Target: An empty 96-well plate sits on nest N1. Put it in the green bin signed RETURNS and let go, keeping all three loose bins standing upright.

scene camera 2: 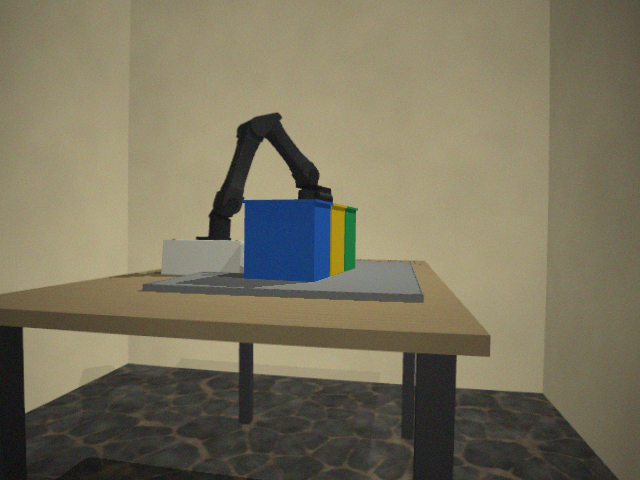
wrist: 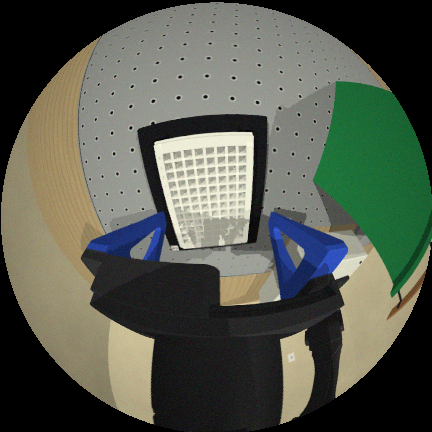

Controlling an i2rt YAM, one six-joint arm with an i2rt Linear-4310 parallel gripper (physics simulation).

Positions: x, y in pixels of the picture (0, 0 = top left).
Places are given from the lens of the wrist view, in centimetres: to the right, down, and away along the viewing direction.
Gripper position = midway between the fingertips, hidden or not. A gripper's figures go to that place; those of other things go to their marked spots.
gripper (wrist: 216, 217): 0, 0, 13
green bin (wrist: 364, 167): 14, -5, 8
white 96-well plate (wrist: 206, 178): -1, -3, 13
The marked spots on the white 96-well plate and the green bin are 16 cm apart.
